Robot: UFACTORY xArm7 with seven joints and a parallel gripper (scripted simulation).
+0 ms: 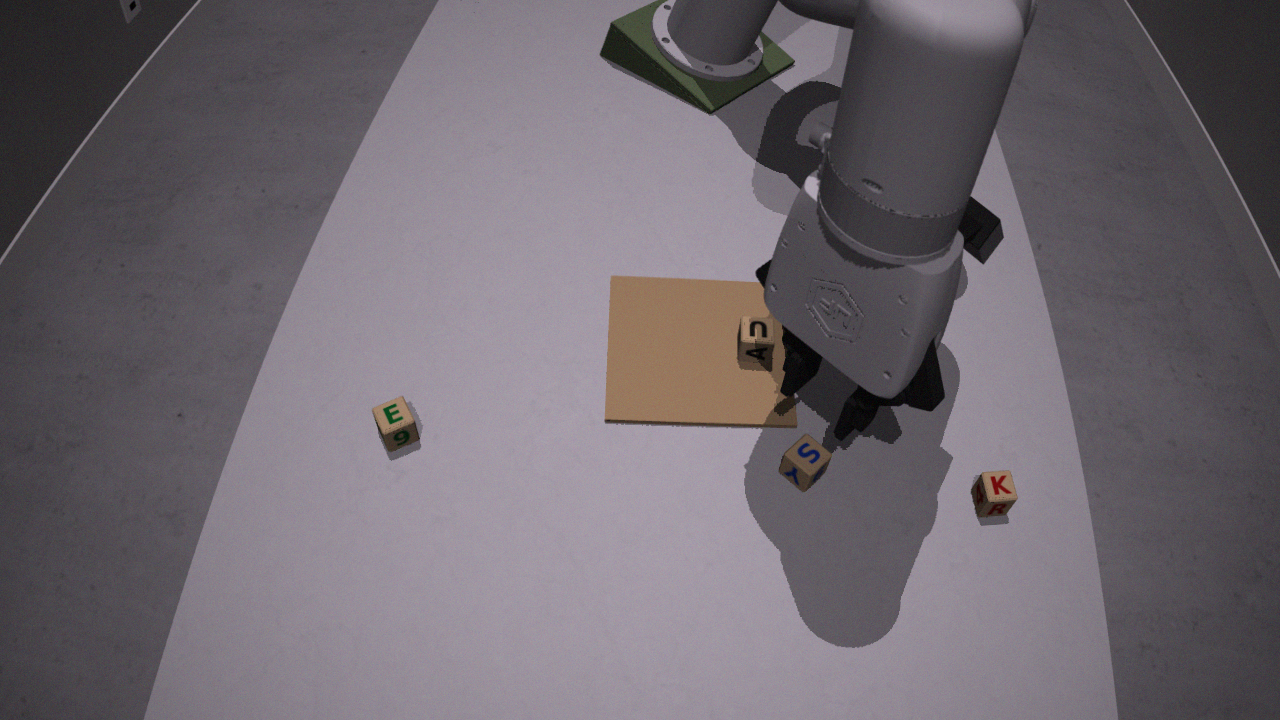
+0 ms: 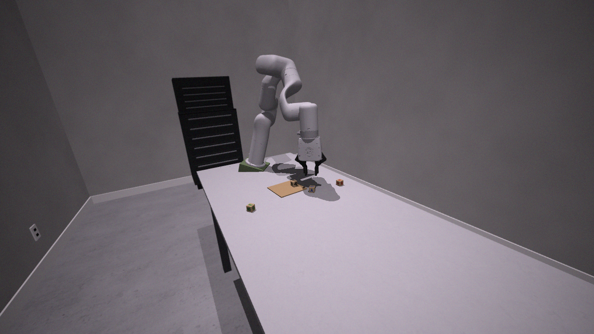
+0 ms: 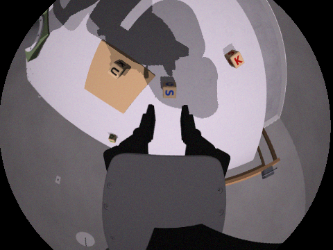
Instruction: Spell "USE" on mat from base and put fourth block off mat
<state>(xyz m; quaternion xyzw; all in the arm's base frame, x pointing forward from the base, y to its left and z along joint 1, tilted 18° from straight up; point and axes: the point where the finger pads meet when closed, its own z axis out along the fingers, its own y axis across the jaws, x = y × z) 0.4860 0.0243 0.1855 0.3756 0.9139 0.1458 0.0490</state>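
Now: the S block 9 cm below my hand. From my hand the other things lie so: U block 10 cm behind, 3 cm to the right, 8 cm below; K block 2 cm ahead, 15 cm to the left, 9 cm below; tan mat 10 cm behind, 7 cm to the right, 10 cm below.
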